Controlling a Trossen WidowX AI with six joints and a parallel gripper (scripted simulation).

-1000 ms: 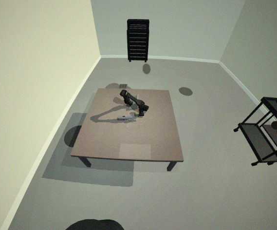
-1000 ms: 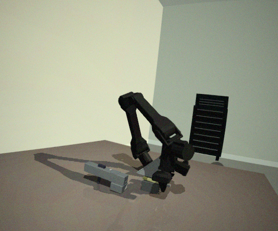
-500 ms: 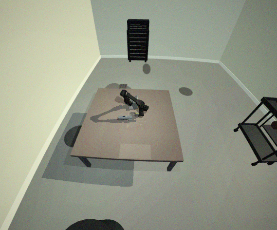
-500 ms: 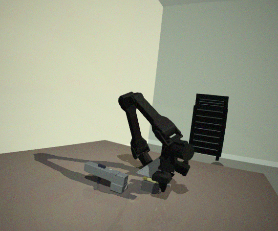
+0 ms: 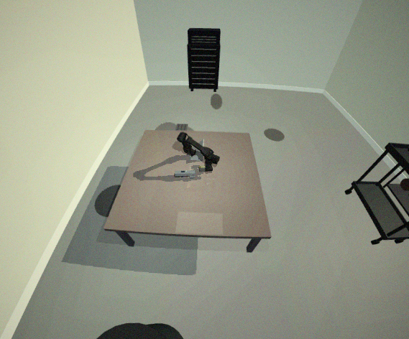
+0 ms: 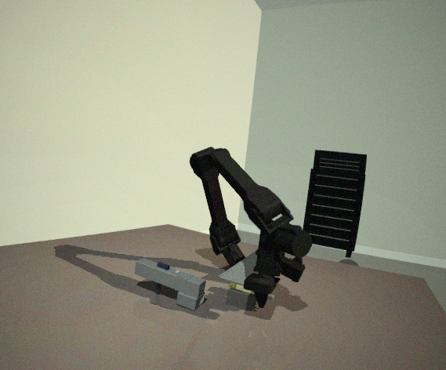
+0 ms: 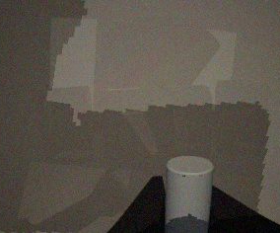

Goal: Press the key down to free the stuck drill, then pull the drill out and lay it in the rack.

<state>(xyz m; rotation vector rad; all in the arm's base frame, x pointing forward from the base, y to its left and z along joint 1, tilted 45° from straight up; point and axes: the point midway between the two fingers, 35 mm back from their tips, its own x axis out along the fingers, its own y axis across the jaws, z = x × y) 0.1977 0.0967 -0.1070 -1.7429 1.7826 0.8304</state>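
My gripper tip is 50 mm to the left of the grey block and 10 mm below it. Round my gripper tip: housing block: 210 mm to the right, 90 mm ahead, 40 mm above; dark blue t-shaped key: 240 mm to the right, 90 mm ahead, 40 mm above.
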